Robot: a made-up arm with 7 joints. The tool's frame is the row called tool.
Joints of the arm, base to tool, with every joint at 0 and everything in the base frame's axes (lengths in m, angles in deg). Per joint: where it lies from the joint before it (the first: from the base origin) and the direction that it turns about. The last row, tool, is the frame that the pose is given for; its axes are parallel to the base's.
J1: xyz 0 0 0 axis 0 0.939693 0.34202
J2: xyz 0 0 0 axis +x
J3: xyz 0 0 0 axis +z
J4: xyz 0.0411 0 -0.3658 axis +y
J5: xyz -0.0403 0 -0.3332 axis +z
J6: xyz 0 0 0 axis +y
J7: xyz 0 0 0 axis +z
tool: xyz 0 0 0
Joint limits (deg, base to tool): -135..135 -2.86..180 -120..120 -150..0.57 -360..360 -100..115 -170..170
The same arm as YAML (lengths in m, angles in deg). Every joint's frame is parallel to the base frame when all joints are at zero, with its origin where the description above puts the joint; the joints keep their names.
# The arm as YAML. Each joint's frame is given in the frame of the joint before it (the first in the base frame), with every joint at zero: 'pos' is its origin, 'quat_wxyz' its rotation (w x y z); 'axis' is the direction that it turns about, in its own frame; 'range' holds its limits. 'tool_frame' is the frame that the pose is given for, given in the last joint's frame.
length_unit: m
angle_unit: deg
joints:
  - joint: J1
    pos: [0.0, 0.0, 0.0]
    quat_wxyz: [1.0, 0.0, 0.0, 0.0]
    axis: [0.0, 0.9397, 0.342]
    range: [-135.0, 135.0]
  - joint: J2
    pos: [0.0, 0.0, 0.0]
    quat_wxyz: [1.0, 0.0, 0.0, 0.0]
    axis: [1.0, 0.0, 0.0]
    range: [-2.86, 180.0]
  - joint: J3
    pos: [0.0, 0.0, 0.0]
    quat_wxyz: [1.0, 0.0, 0.0, 0.0]
    axis: [0.0, 0.0, 1.0]
    range: [-120.0, 120.0]
  - joint: J4
    pos: [0.0411, 0.0, -0.3658]
    quat_wxyz: [1.0, 0.0, 0.0, 0.0]
    axis: [0.0, 1.0, 0.0]
    range: [-150.0, 0.57]
  - joint: J5
    pos: [-0.0403, 0.0, -0.3332]
    quat_wxyz: [1.0, 0.0, 0.0, 0.0]
    axis: [0.0, 0.0, 1.0]
    range: [-360.0, 360.0]
  - joint: J6
    pos: [0.0, 0.0, 0.0]
    quat_wxyz: [1.0, 0.0, 0.0, 0.0]
    axis: [0.0, 1.0, 0.0]
    range: [-100.0, 115.0]
  - joint: J7
    pos: [0.0, 0.0, 0.0]
    quat_wxyz: [1.0, 0.0, 0.0, 0.0]
    axis: [0.0, 0.0, 1.0]
    range: [-170.0, 170.0]
tool_frame:
  pos: [0.0, 0.0, 0.0]
  quat_wxyz: [1.0, 0.0, 0.0, 0.0]

